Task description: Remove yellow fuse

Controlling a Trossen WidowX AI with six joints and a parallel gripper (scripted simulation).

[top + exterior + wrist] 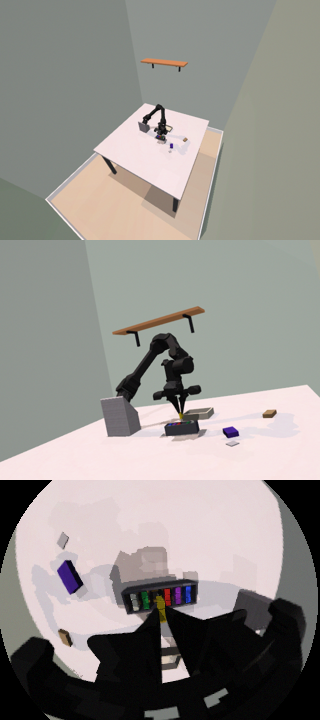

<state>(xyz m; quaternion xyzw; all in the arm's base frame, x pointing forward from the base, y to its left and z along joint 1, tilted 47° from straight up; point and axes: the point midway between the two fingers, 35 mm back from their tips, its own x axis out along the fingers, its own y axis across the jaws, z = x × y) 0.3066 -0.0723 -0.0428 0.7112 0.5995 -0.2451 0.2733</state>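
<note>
My gripper tip is 230 mm to the right of the beige tray, 70 mm above it and 20 mm short of it. Round my gripper tip: purple block 180 mm ahead, 80 mm to the right, 70 mm below; then yellow fuse 10 mm below; then grey plate 190 mm ahead, 170 mm to the right, 80 mm below.
</note>
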